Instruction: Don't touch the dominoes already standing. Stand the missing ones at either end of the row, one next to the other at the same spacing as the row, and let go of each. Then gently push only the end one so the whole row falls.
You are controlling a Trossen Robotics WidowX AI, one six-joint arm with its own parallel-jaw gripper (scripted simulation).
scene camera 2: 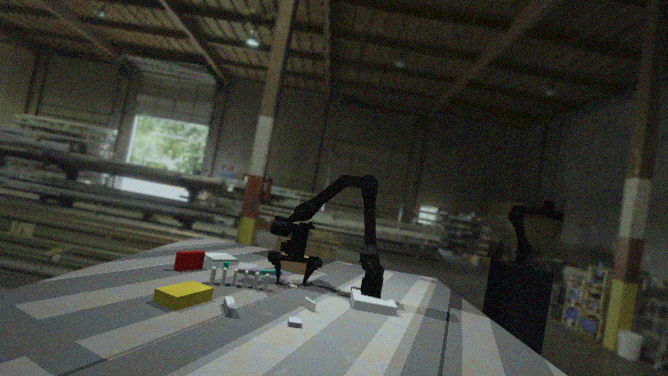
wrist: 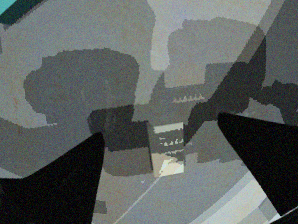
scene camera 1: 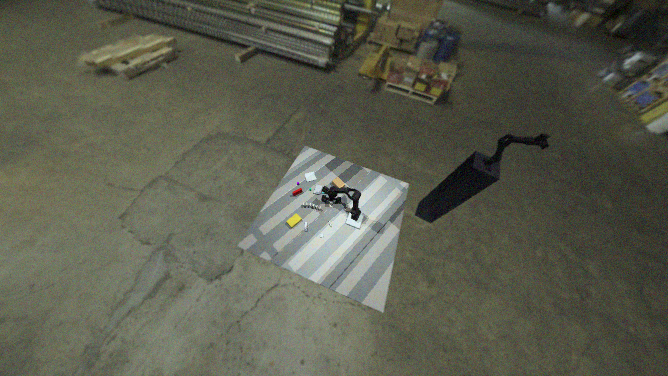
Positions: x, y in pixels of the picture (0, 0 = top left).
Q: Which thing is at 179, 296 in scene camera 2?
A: A yellow block.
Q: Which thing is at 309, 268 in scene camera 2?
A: My gripper.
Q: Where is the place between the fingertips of my gripper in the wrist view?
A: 162, 128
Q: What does my gripper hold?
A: Nothing.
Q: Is my gripper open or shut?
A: Open.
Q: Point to a white domino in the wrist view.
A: At 166, 138
